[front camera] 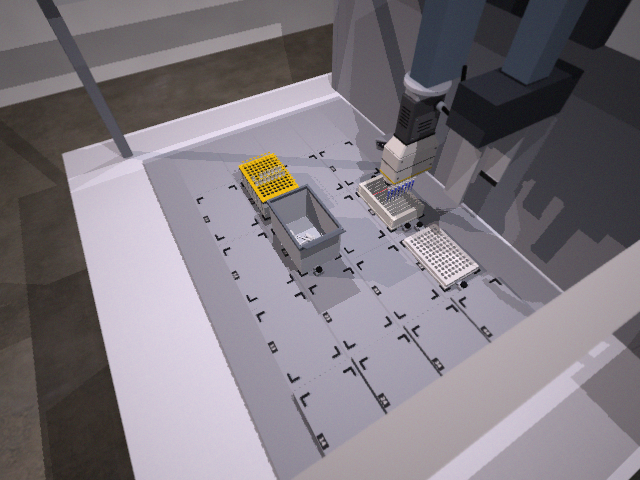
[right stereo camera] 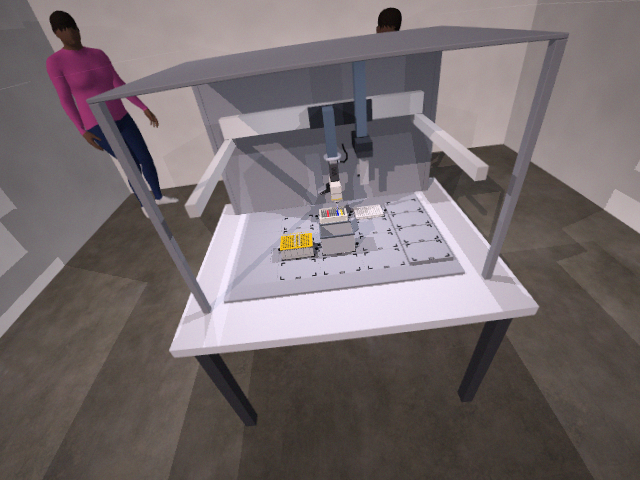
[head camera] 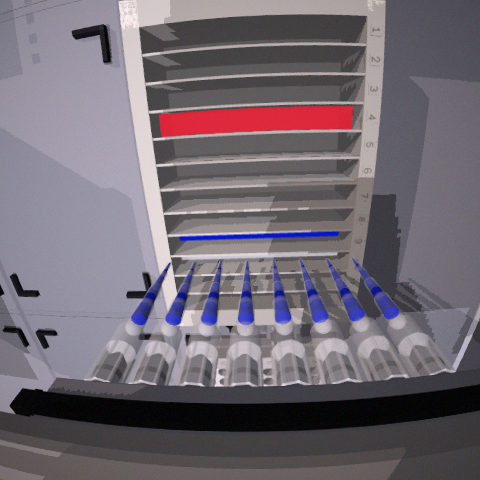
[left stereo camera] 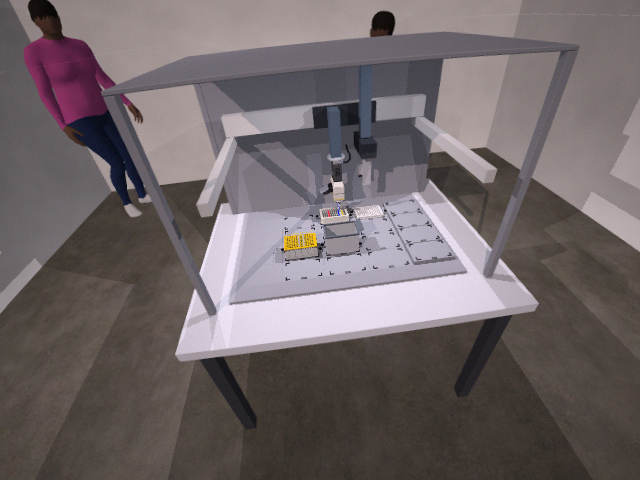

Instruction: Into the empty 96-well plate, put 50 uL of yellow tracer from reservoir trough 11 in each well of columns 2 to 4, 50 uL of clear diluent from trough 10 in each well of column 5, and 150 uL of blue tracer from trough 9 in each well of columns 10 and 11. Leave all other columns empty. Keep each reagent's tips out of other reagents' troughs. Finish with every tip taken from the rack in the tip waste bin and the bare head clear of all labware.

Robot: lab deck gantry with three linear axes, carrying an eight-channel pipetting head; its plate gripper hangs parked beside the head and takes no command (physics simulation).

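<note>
There's a deck wall (front camera: 561,203) here, and I can see it in the right stereo camera view (right stereo camera: 280,170) too.
</note>
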